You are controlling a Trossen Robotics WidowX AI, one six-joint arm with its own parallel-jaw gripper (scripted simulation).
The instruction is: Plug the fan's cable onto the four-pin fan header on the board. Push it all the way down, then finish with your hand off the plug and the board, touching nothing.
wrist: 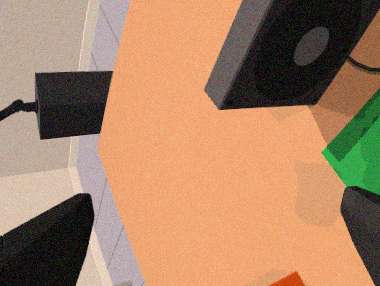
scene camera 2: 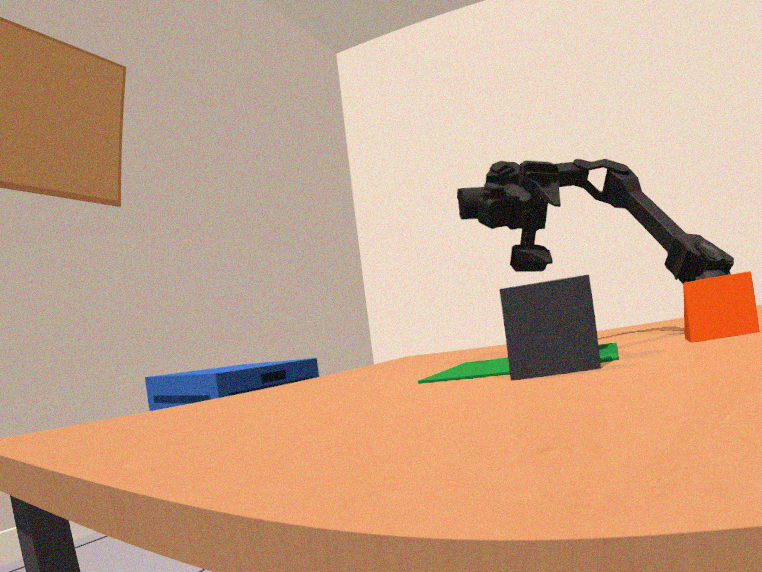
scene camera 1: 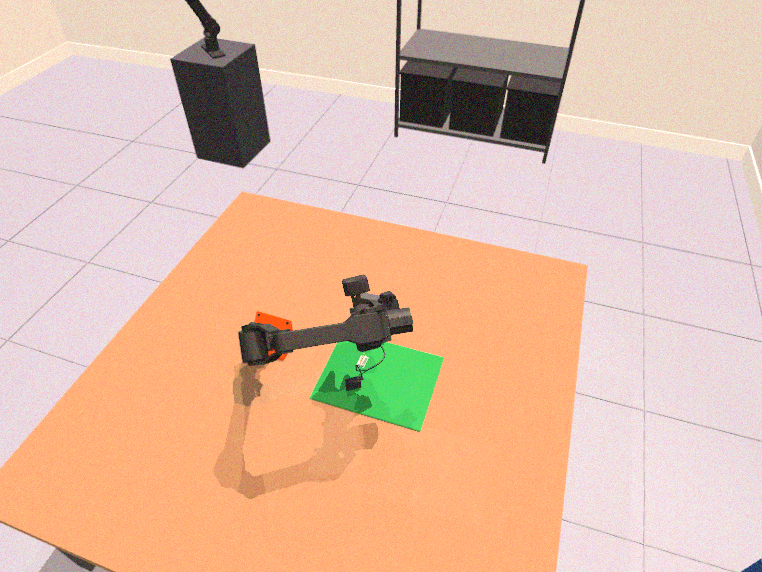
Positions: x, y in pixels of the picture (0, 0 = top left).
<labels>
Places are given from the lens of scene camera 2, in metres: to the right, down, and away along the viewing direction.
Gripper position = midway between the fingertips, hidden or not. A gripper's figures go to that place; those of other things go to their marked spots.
gripper [scene camera 2: 553, 234]: 0.26, -0.08, 0.70
green board [scene camera 2: 498, 366]: 0.19, 0.13, 0.78
</labels>
